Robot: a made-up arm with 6 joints.
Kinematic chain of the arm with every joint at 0, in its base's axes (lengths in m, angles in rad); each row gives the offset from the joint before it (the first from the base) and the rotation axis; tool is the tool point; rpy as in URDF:
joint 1: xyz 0 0 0.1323 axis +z
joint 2: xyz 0 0 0 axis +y
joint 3: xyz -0.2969 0 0.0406 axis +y
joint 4: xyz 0.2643 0 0.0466 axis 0.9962 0 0.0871
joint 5: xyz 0 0 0 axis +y
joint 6: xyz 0.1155 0 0.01 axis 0.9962 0 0.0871
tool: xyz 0 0 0 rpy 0 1.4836 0
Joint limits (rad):
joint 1: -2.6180..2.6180
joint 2: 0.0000..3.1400
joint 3: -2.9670..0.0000
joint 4: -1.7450..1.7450
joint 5: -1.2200..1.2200
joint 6: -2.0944..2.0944
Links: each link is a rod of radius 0.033 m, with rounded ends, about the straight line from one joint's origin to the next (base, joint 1, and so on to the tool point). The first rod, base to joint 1, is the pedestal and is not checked.
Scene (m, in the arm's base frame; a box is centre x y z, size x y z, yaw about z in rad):
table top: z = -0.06
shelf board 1: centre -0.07 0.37 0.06 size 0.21 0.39 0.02 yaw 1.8
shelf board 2: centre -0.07 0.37 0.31 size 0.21 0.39 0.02 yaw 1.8
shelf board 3: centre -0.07 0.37 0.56 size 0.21 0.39 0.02 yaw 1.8
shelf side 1: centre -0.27 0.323 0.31 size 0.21 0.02 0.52 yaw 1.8
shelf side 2: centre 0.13 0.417 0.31 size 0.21 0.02 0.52 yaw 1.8
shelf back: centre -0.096 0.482 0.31 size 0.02 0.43 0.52 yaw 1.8
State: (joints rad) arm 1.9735 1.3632 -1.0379 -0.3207 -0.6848 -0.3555
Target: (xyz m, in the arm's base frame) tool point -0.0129 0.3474 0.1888
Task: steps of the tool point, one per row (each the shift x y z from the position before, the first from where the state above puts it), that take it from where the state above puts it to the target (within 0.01 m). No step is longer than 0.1 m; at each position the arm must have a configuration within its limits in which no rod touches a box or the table.
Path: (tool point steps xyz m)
1: 0.0494 -0.0509 0.0270
2: 0.0395 -0.0570 0.0132
3: 0.0286 -0.0589 0.0000
4: 0.0178 -0.0569 -0.0121
5: 0.0070 0.0594 -0.0601
6: 0.0130 0.0373 -0.0706
7: 0.0148 0.0132 -0.0745
8: 0.0121 -0.0105 -0.0713
9: -0.0113 0.0798 0.0130
10: -0.0263 0.0812 -0.0130

